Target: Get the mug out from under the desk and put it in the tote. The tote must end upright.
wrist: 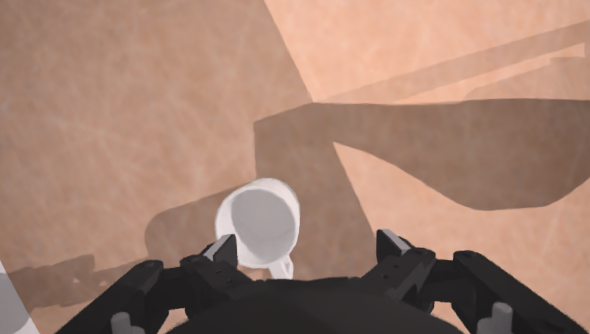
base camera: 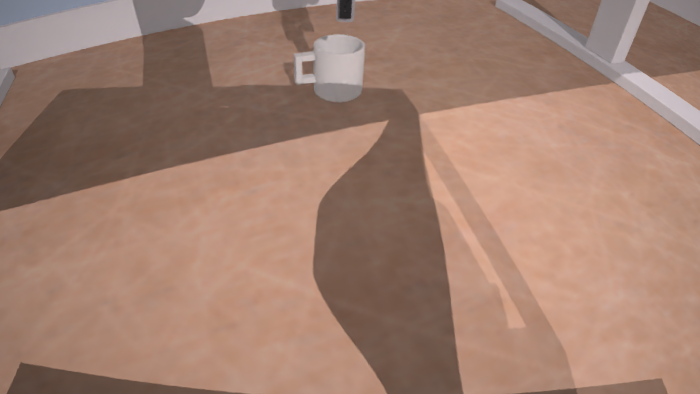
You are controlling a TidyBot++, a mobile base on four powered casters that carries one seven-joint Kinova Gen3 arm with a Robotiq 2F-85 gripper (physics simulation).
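Places are measured from the arm's base along level axes (x left, y ahead, z down), in centimetres.
Pixels of known places: gripper, fingertip midpoint: [wrist: 306,247] [base camera: 345,8].
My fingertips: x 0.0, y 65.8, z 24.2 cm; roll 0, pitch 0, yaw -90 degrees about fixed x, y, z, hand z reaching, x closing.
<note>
Behind a point stands the place of what it marks.
A white mug [base camera: 339,70] {x 0.5, y 66.4, z 34.0 cm} [wrist: 265,225] {x 2.6, y 70.6, z 38.9 cm} stands upright on the floor, its handle pointing left in the base camera view and toward the bottom in the wrist view. My gripper [wrist: 306,247] {x 0.0, y 65.8, z 24.2 cm} is open and empty, above the mug. In the wrist view the left fingertip overlaps the mug's lower left rim, and the mug lies left of the middle between the fingers. In the base camera view part of one finger shows at the top edge, above and behind the mug. The tote does not show in either view.
A white desk leg [base camera: 617,30] {x -56.1, y 88.1, z 30.0 cm} rises from a long white foot bar [base camera: 655,102] {x -60.6, y 73.5, z 37.9 cm} at the right of the base camera view. A white baseboard [base camera: 75,42] {x 58.0, y 88.5, z 37.7 cm} runs along the blue wall at the back left. Dark shadows cross the brown floor [base camera: 175,260] {x 16.8, y 35.7, z 39.6 cm}.
</note>
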